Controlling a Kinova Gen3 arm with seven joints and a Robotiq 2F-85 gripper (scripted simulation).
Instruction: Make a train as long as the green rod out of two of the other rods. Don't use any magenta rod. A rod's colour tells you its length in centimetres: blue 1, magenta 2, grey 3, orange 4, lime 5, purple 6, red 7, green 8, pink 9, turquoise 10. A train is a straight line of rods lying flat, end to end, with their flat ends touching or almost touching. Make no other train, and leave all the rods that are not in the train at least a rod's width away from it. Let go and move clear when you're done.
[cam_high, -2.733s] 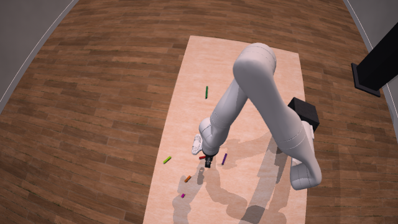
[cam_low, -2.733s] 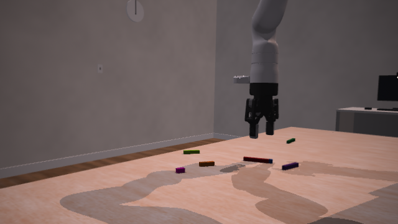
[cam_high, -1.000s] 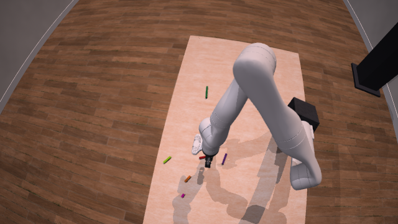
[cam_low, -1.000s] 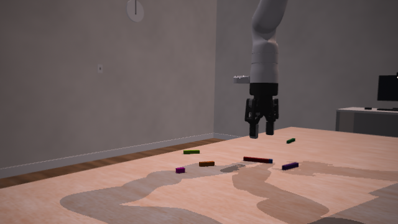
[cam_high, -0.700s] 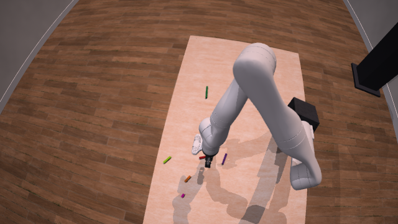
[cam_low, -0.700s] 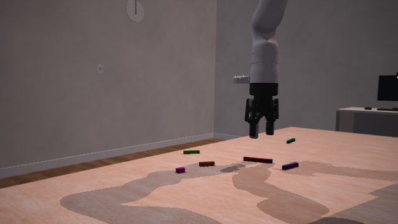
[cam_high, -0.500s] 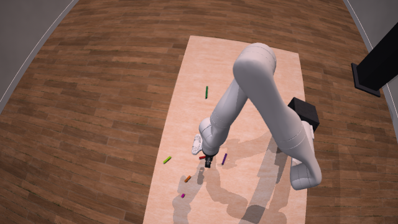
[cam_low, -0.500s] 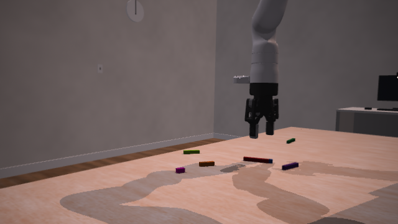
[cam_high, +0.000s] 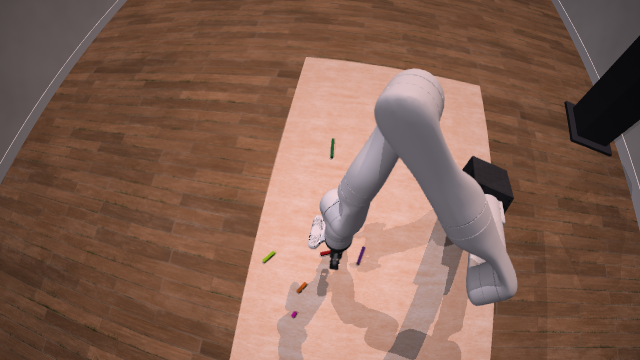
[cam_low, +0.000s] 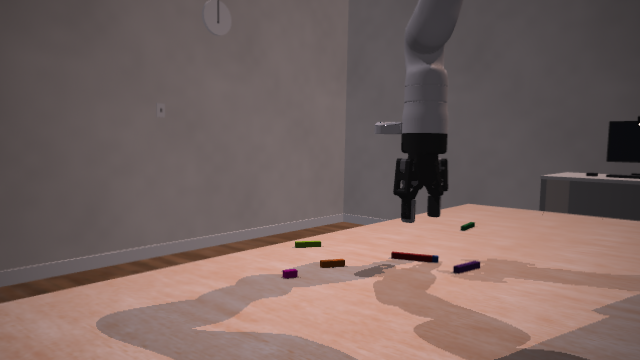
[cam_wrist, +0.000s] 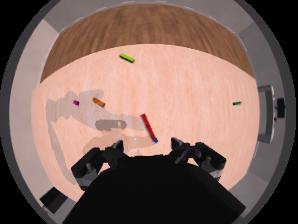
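Now: the red rod 70 mm below my hand and 20 mm ahead of it. The rest, counted from my hand: orange rod: 140 mm to the left, 70 mm below, 70 mm ahead; then blue rod: 70 mm below, 20 mm to the right, 10 mm behind; then purple rod: 80 mm behind, 70 mm below, 20 mm to the right.
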